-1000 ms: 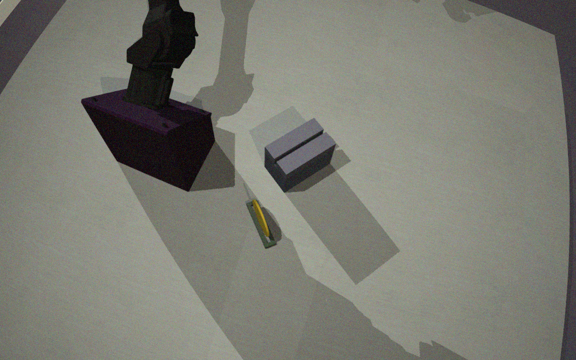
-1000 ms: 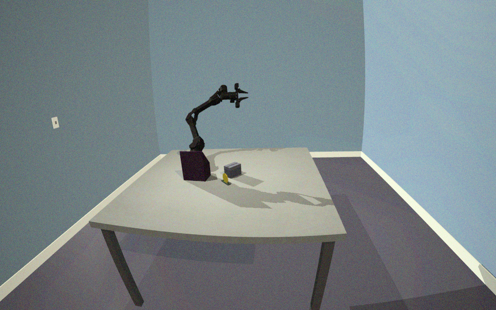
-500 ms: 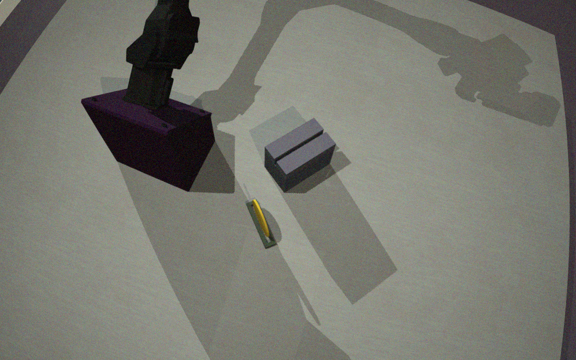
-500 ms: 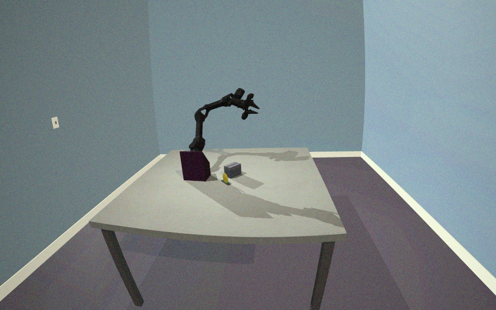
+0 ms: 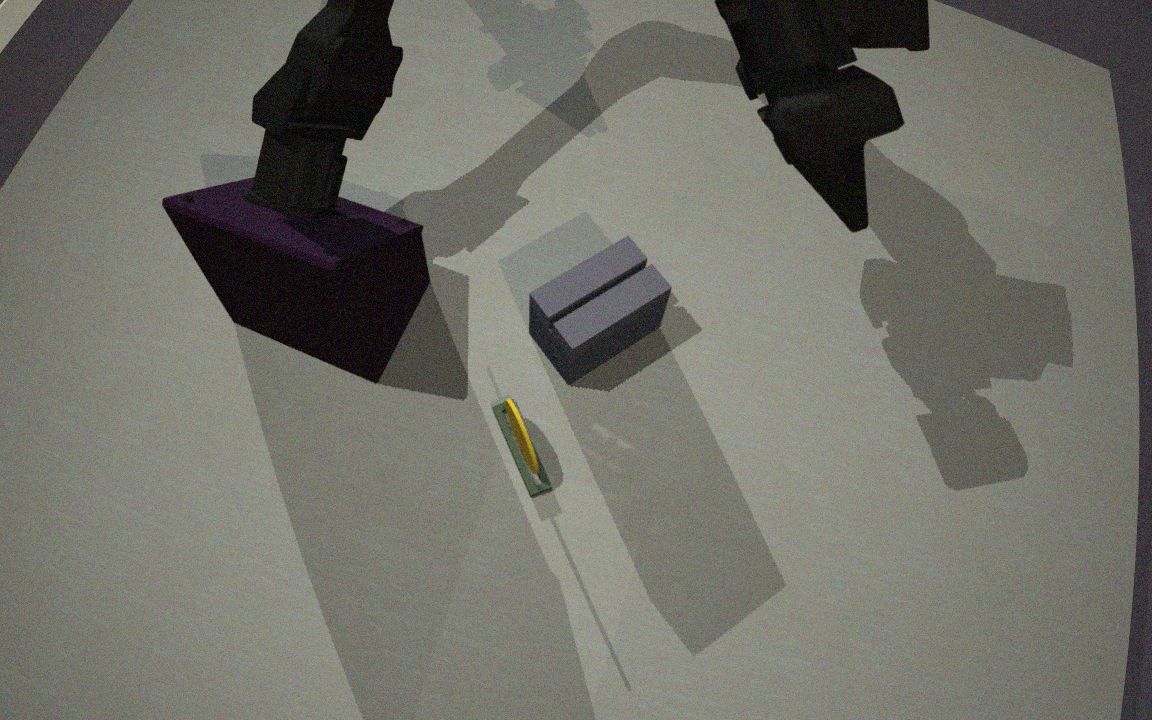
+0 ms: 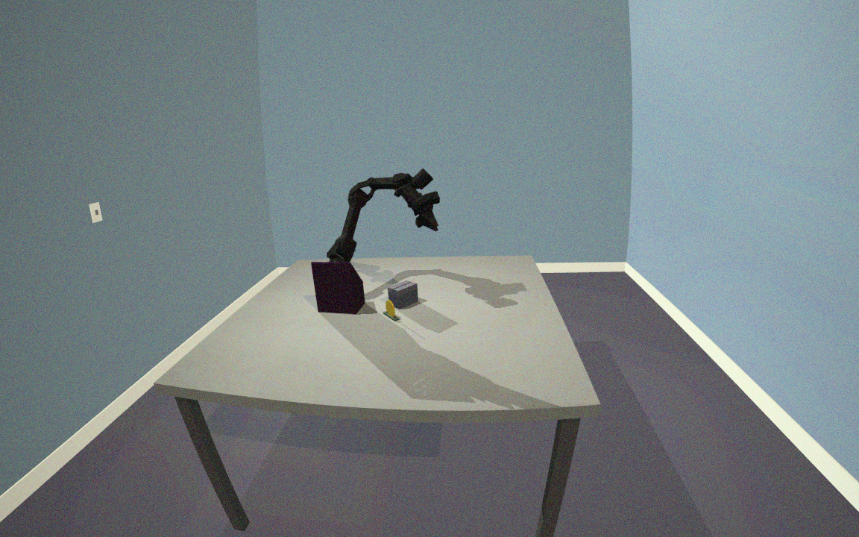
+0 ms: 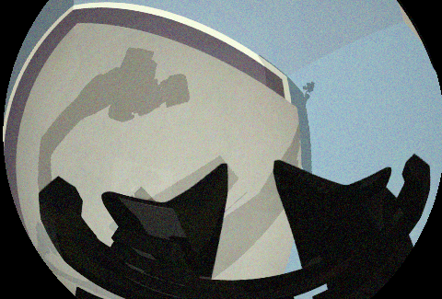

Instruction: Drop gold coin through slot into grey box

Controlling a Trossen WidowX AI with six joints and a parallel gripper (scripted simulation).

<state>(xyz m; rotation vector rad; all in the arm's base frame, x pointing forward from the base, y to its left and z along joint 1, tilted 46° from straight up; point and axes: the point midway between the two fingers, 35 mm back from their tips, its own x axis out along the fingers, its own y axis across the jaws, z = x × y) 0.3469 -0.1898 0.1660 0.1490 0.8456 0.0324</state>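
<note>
The gold coin is 18 cm behind my gripper tip, 8 cm to the right of it and 27 cm below it.
</note>
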